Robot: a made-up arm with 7 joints.
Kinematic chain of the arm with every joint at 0, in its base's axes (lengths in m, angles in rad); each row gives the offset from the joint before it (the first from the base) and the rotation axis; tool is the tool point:
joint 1: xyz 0 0 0.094 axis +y
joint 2: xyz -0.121 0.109 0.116 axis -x
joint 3: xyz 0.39 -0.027 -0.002 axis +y
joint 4: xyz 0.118 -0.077 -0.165 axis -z
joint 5: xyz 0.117 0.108 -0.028 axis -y
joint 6: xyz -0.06 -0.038 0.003 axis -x
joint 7: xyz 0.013 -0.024 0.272 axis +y
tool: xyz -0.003 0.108 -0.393
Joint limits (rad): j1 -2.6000..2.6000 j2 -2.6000..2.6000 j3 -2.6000..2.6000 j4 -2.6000..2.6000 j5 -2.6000..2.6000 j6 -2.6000..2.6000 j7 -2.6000..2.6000
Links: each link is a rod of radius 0.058 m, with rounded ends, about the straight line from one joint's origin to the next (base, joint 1, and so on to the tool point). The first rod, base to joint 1, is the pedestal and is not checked.
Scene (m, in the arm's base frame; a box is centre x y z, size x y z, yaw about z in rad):
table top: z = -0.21
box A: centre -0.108 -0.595 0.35 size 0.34 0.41 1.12 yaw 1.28
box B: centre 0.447 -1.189 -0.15 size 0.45 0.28 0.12 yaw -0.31
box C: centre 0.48 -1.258 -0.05 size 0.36 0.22 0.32 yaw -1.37
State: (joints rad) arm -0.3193 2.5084 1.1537 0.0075 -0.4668 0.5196 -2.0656
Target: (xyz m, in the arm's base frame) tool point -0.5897 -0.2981 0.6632
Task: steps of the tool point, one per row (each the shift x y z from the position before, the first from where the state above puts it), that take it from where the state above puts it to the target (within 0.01 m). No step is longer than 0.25 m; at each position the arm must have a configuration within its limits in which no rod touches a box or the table.
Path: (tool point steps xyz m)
1: -0.1259 0.0490 0.1505
2: -0.1650 0.0661 0.1045
3: -0.1914 0.0759 0.0442
4: -0.1987 0.0774 -0.0242
5: -0.1380 -0.0681 -0.1161
6: -0.1309 -0.0328 -0.1905

